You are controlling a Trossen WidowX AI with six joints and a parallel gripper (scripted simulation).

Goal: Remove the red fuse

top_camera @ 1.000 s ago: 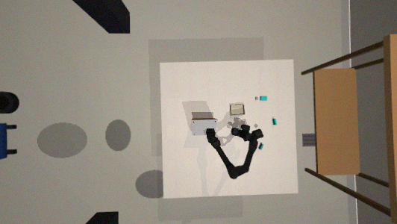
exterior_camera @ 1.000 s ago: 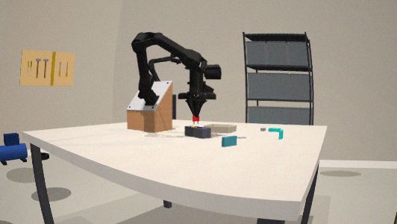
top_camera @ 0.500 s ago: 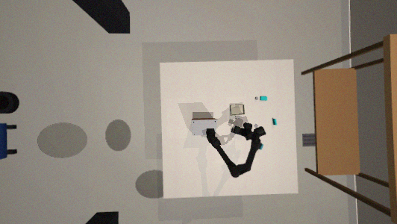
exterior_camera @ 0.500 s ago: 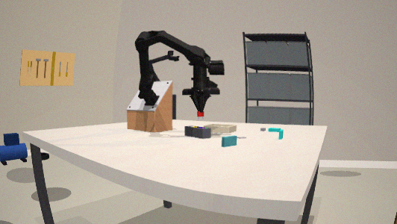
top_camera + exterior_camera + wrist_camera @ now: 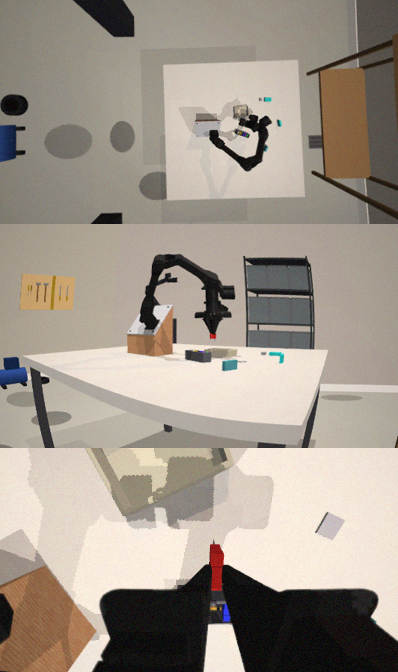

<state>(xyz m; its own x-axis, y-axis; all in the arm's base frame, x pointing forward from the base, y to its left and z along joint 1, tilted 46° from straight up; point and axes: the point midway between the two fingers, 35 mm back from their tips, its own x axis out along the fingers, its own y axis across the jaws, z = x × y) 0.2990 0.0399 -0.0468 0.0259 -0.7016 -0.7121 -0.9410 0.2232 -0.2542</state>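
The beige tray is 20 mm behind my gripper tip, 120 mm to the left of it and 100 mm below it. Also, from my gripper tip: teal L-shaped piece: 240 mm ahead, 220 mm to the left, 100 mm below; then red fuse: 10 mm below; then small grey cube: 170 mm ahead, 230 mm to the left, 100 mm below.
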